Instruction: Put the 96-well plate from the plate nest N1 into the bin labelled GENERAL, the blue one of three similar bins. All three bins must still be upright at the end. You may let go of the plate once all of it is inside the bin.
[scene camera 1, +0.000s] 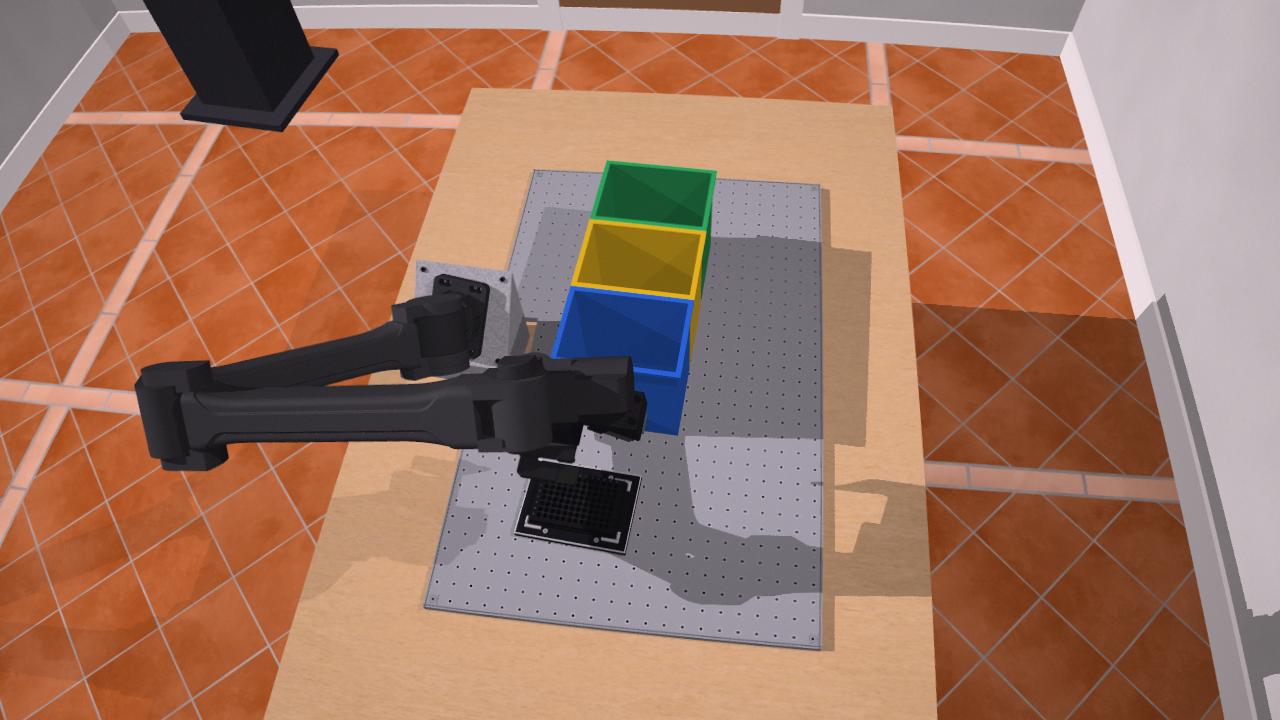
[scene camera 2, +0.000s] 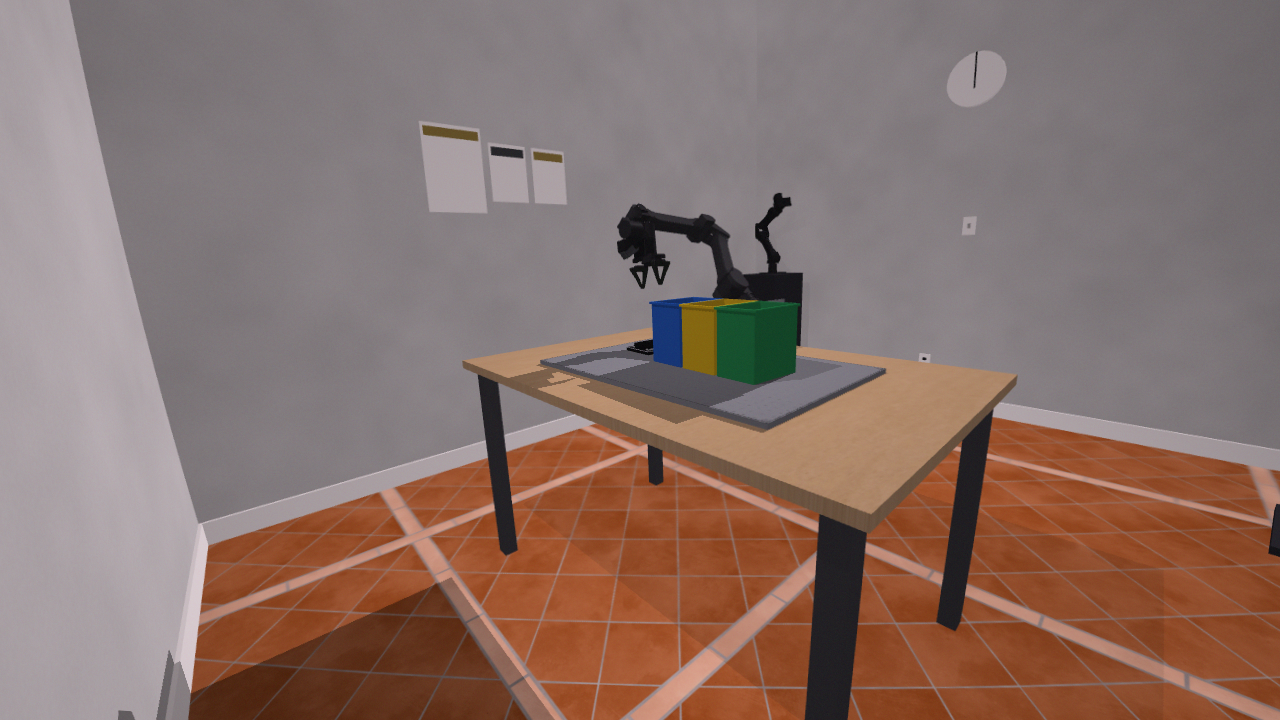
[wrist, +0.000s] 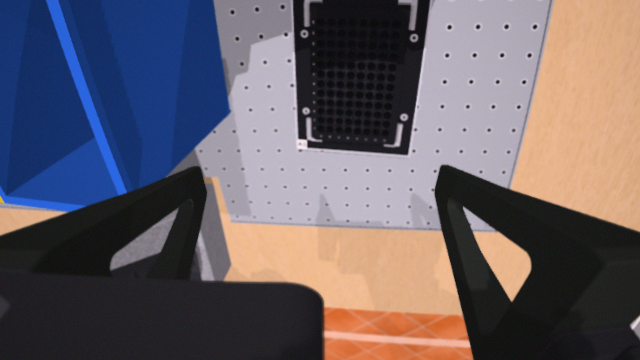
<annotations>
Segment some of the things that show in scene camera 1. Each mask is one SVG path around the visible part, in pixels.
The gripper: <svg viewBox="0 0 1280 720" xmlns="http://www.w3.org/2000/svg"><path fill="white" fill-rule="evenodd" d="M520 455L517 473L522 478L566 485L575 485L577 482L579 468L540 461L536 458L553 459L558 462L572 464L576 461L577 446L551 442L534 453Z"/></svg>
A blue bin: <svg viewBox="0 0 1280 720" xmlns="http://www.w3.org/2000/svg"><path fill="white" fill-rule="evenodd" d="M570 286L551 358L572 358L573 360L574 358L631 356L635 391L644 392L647 400L646 414L648 416L645 431L678 436L689 375L690 324L694 300Z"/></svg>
A black 96-well plate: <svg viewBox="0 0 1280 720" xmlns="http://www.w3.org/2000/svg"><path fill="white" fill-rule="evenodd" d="M539 480L528 520L529 524L616 539L628 485L626 481L579 473L575 485L565 486L566 484L559 485L559 483L553 484L553 482L547 483L546 481Z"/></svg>
</annotations>
